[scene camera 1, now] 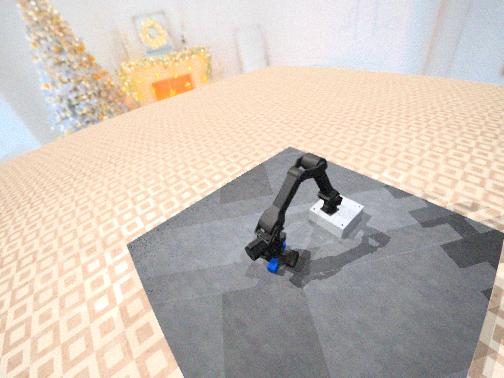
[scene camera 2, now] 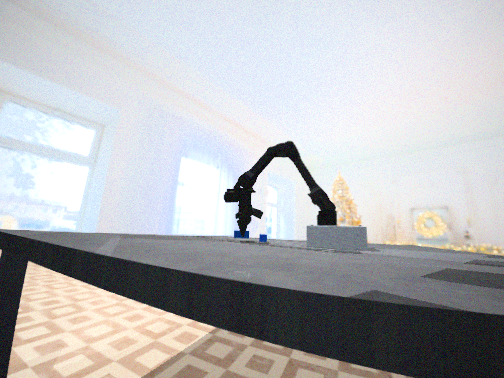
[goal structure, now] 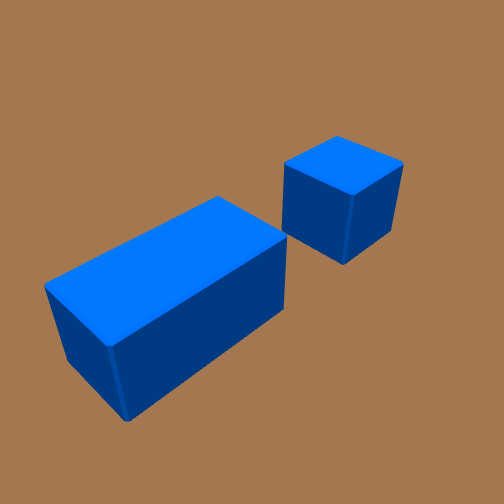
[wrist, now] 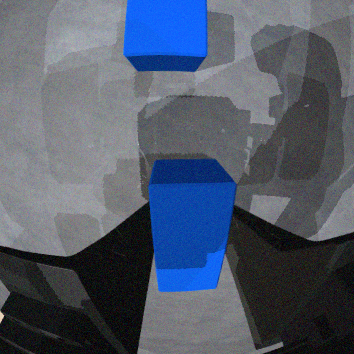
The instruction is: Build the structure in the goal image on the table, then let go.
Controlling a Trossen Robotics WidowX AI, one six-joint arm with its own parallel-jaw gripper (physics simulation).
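Places are measured from the arm's base along level axes (x ahead, y left, z up), in metres.
Pixels of known places: gripper, between the fingertips: (scene camera 1: 275, 263) (scene camera 2: 243, 236) (wrist: 185, 207); arm's base, origin of its link: (scene camera 1: 329, 209) (scene camera 2: 327, 226).
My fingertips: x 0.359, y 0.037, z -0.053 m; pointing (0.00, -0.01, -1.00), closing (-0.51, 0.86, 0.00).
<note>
Ahead of a thing's pixels: the offset from my fingertips to its top centre. Level surfaces: height alone.
My gripper (scene camera 1: 276, 255) (scene camera 2: 243, 232) (wrist: 185, 208) points down and is shut on a blue block @[dx +0.006, dy +0.004, dz +0.027 m] (scene camera 1: 272, 265) (scene camera 2: 238, 234) (wrist: 190, 225), with a finger on each side of it. The held block is low, close to the table; whether it touches the table I cannot tell. A second blue block @[dx -0.073, dy -0.054, dz +0.014 m] (scene camera 1: 284, 246) (scene camera 2: 263, 238) (wrist: 166, 27) sits on the table on the side toward the arm's base, apart from the held block. It is partly hidden by the gripper in scene camera 1 and cut off by the top edge of the wrist view.
The arm's base stands on a pale box (scene camera 1: 344, 226) (scene camera 2: 336, 237). The grey table @[dz -0.019 m] (scene camera 1: 360, 310) (scene camera 2: 200, 260) carries the arm, the box and the blocks. Shadows of the arm fall beside the gripper. Patterned floor surrounds the table.
</note>
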